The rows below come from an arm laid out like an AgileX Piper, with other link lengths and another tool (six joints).
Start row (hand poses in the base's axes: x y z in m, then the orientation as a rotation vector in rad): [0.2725, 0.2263, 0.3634, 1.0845, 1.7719, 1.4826]
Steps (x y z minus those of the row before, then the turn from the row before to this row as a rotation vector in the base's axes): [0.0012, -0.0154, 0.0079, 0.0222, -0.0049, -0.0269]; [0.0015, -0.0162, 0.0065, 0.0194, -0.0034, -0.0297]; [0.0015, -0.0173, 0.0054, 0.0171, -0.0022, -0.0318]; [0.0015, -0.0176, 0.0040, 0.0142, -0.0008, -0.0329]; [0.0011, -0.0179, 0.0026, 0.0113, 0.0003, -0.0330]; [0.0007, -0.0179, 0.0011, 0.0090, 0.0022, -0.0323]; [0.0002, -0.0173, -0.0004, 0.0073, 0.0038, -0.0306]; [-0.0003, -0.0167, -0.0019, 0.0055, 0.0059, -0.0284]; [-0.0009, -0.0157, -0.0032, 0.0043, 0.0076, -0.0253]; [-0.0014, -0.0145, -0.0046, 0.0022, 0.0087, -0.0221]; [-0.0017, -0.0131, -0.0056, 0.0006, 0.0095, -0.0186]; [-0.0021, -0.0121, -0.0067, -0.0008, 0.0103, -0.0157]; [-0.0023, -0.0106, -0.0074, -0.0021, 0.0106, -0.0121]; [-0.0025, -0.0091, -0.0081, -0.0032, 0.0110, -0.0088]
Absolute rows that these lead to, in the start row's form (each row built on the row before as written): [0.2737, 0.2109, 0.3713, 1.1106, 1.7347, 1.4909]; [0.2752, 0.1947, 0.3778, 1.1382, 1.6976, 1.4937]; [0.2767, 0.1774, 0.3832, 1.1667, 1.6607, 1.4921]; [0.2782, 0.1598, 0.3872, 1.1952, 1.6252, 1.4861]; [0.2793, 0.1419, 0.3898, 1.2227, 1.5918, 1.4765]; [0.2800, 0.1240, 0.3909, 1.2498, 1.5613, 1.4640]; [0.2802, 0.1067, 0.3905, 1.2759, 1.5340, 1.4501]; [0.2799, 0.0900, 0.3886, 1.3012, 1.5108, 1.4348]; [0.2790, 0.0743, 0.3854, 1.3252, 1.4918, 1.4194]; [0.2776, 0.0598, 0.3808, 1.3468, 1.4772, 1.4034]; [0.2759, 0.0467, 0.3752, 1.3660, 1.4669, 1.3876]; [0.2738, 0.0346, 0.3685, 1.3833, 1.4602, 1.3719]; [0.2715, 0.0240, 0.3611, 1.3979, 1.4574, 1.3571]; [0.2690, 0.0149, 0.3530, 1.4103, 1.4583, 1.3430]
